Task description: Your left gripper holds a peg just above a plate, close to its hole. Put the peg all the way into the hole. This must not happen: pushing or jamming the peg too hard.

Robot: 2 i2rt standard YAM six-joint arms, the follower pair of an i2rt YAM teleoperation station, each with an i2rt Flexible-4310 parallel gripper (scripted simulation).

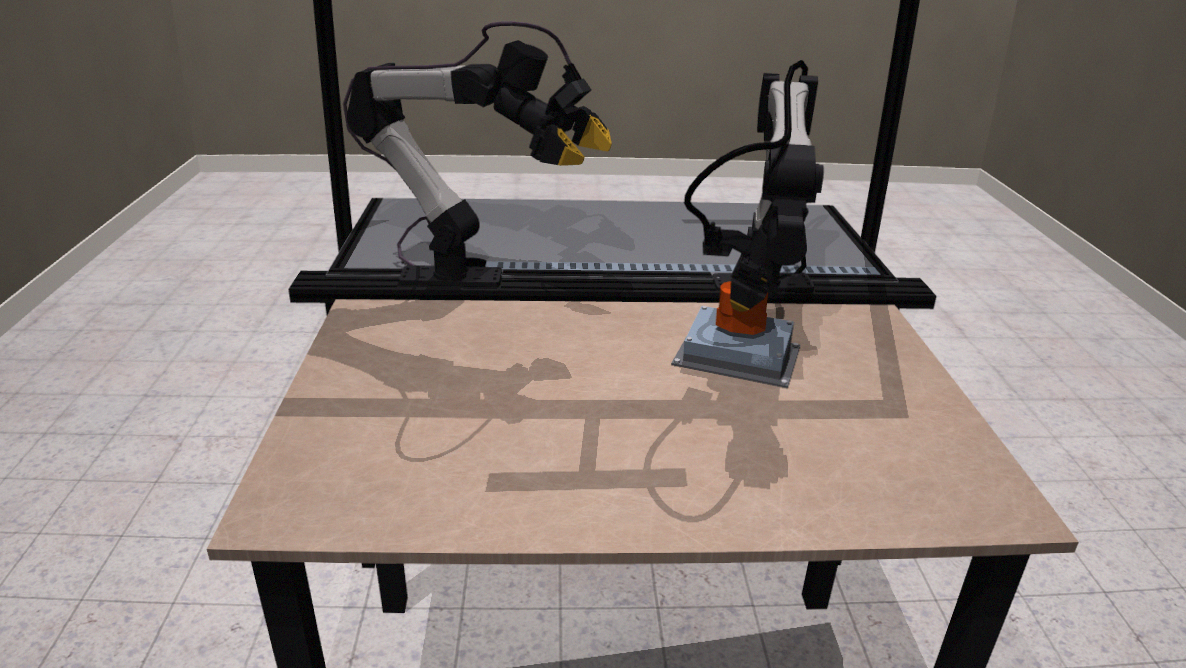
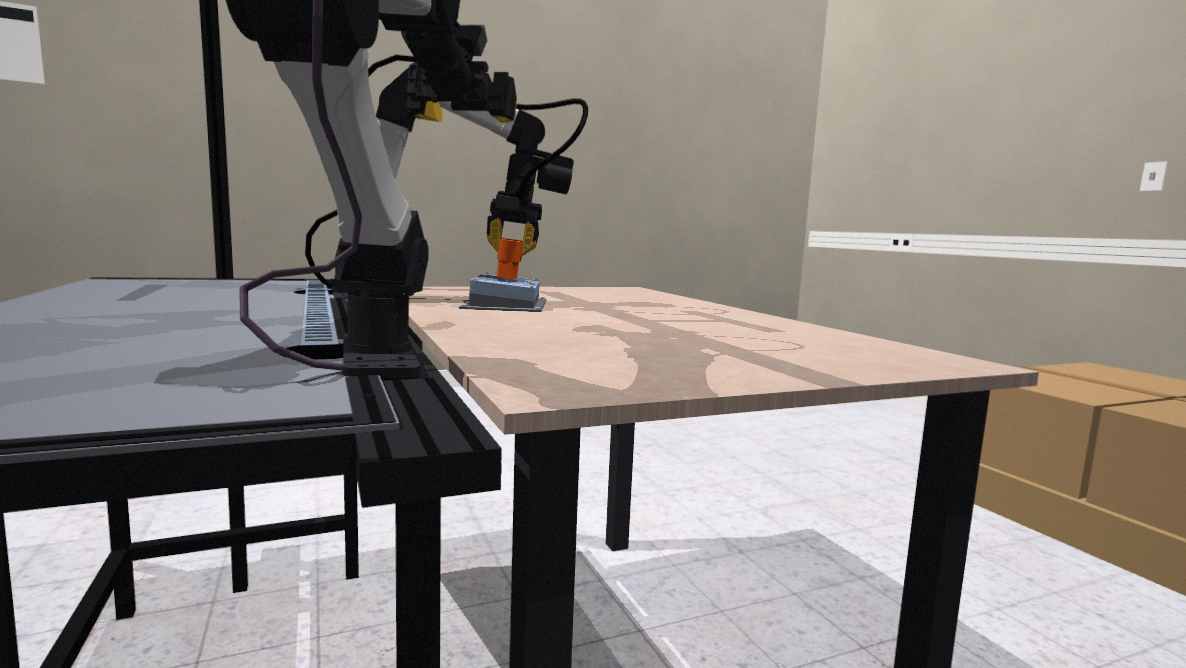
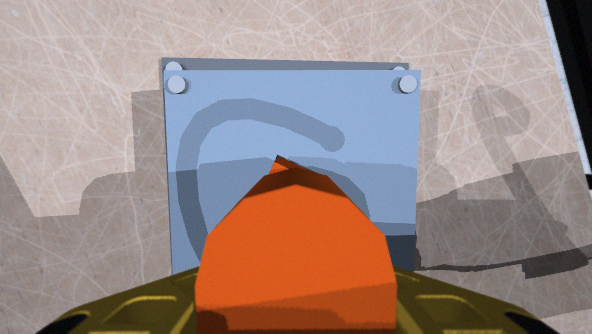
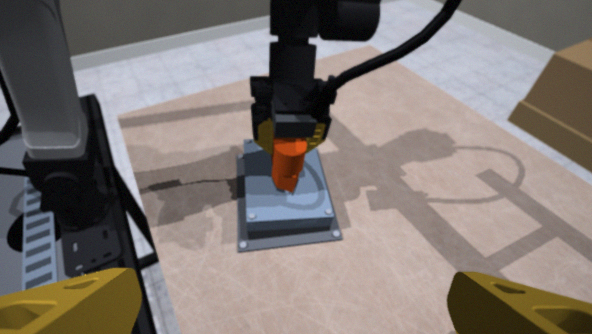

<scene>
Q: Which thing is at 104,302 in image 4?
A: The right gripper.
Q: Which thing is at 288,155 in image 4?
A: An orange peg.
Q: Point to a blue-grey plate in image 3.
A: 224,133
</scene>
